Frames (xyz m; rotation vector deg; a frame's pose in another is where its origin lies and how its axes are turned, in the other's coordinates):
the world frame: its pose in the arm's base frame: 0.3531 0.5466 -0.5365 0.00 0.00 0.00
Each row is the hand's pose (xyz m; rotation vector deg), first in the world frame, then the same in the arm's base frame.
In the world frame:
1: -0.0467 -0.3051 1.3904 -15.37 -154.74 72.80
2: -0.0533 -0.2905 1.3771 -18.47 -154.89 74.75
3: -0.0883 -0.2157 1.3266 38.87 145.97 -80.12
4: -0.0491 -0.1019 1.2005 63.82 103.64 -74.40
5: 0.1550 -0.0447 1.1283 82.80 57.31 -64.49
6: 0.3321 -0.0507 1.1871 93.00 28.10 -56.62
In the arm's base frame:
1: 0.3064 0.2415 0.8539 -15.37 -154.74 72.80
2: 0.2998 0.2561 0.8406 -18.47 -154.89 74.75
3: 0.2648 0.3309 0.7901 38.87 145.97 -80.12
4: 0.3040 0.4447 0.6640 63.82 103.64 -74.40
5: 0.5081 0.5019 0.5918 82.80 57.31 -64.49
6: 0.6852 0.4959 0.6506 93.00 28.10 -56.62

